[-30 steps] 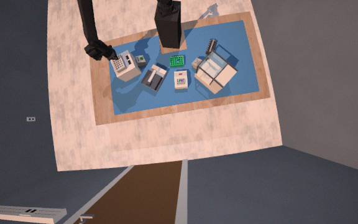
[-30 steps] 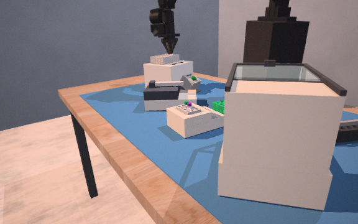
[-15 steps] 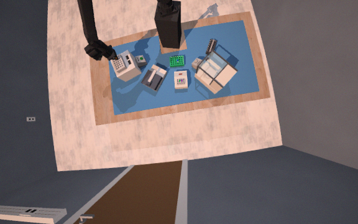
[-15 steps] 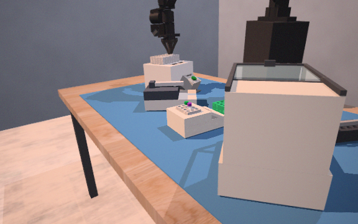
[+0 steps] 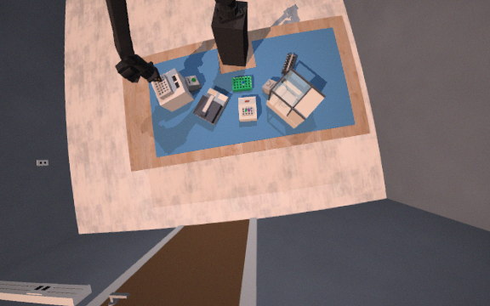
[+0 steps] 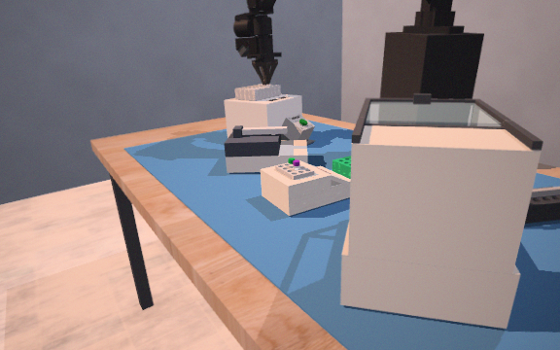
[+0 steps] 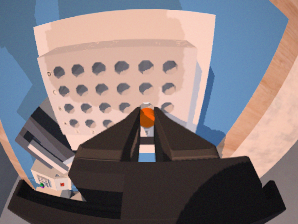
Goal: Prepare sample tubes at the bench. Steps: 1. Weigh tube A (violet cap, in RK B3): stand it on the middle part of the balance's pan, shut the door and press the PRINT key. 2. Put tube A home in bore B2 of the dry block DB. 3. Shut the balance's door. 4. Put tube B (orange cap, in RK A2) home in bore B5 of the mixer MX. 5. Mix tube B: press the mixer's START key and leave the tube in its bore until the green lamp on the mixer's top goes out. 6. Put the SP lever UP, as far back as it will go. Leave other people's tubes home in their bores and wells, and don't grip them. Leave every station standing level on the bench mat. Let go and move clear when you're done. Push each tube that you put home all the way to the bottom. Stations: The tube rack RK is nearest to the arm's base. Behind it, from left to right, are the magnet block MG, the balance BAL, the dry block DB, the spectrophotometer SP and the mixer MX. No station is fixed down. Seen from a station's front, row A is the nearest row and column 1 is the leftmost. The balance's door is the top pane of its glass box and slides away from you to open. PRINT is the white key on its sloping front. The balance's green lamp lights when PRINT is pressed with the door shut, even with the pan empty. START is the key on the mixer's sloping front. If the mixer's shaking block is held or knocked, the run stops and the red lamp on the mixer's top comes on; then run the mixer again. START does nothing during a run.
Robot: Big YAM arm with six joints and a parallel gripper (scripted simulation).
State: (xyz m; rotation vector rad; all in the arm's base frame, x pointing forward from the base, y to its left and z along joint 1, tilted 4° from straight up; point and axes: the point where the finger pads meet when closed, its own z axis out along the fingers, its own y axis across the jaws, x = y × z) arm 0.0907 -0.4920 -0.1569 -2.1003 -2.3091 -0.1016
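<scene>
My gripper is now 20 mm above the orange-capped tube. Also, from my hand: mixer's shaking block: 30 mm below, 30 mm ahead, 10 mm to the right; spectrophotometer lever: 220 mm ahead, 210 mm to the left, 90 mm below; mixer's start key: 170 mm to the left, 110 mm below, 10 mm ahead.
</scene>
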